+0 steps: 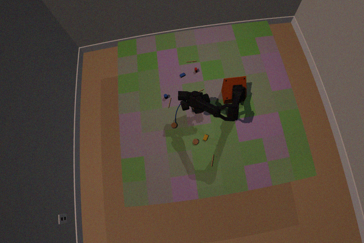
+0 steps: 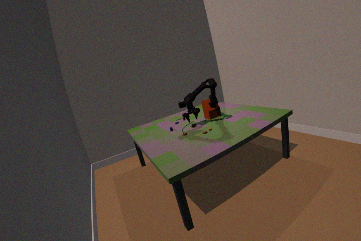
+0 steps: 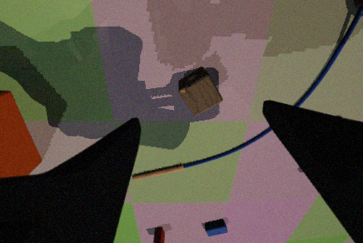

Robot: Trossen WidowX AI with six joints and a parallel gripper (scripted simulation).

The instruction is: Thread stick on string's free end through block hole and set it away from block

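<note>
Right now my gripper tip is 5 cm above the wooden block. Round my gripper tip: yellow block (5 cm behind, 21 cm to the left, 5 cm below); then thin wooden stick (2 cm behind, 13 cm to the right, 6 cm below); then blue cylinder (20 cm ahead, 11 cm to the right, 4 cm below).
</note>
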